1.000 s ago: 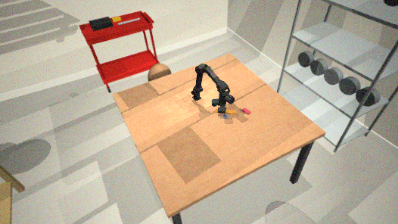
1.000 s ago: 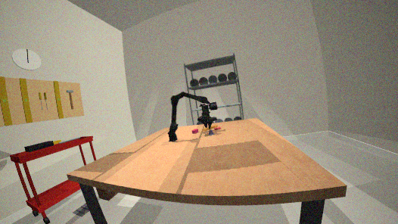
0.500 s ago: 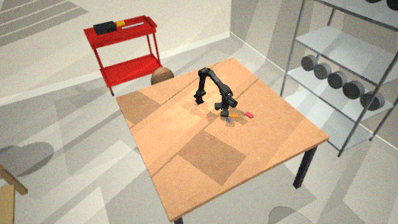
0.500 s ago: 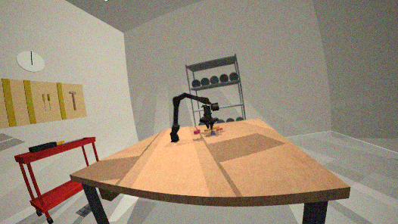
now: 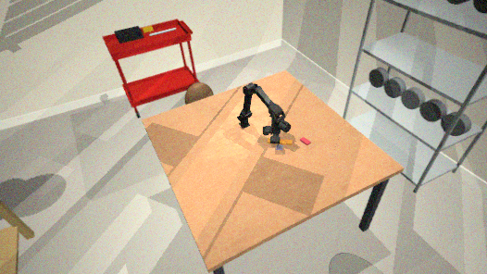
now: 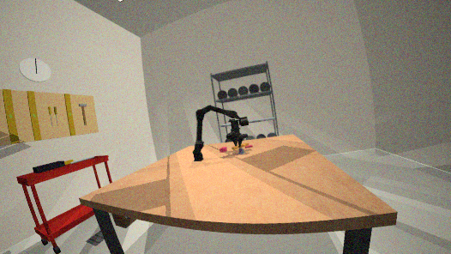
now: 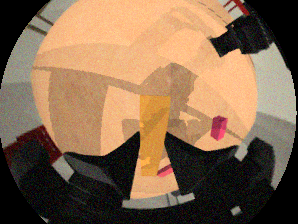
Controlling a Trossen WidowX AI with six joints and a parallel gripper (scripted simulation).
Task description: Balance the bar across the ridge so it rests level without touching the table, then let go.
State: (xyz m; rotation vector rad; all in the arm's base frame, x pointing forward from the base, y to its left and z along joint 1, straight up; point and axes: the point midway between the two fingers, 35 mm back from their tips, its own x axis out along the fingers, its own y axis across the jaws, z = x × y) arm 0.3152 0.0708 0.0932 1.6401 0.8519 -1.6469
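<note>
My gripper tip is 20 mm short of the bar and 20 mm to the right of it. The rest, counted from my gripper tip: magenta block (60 mm ahead, 200 mm to the left, 50 mm below).
</note>
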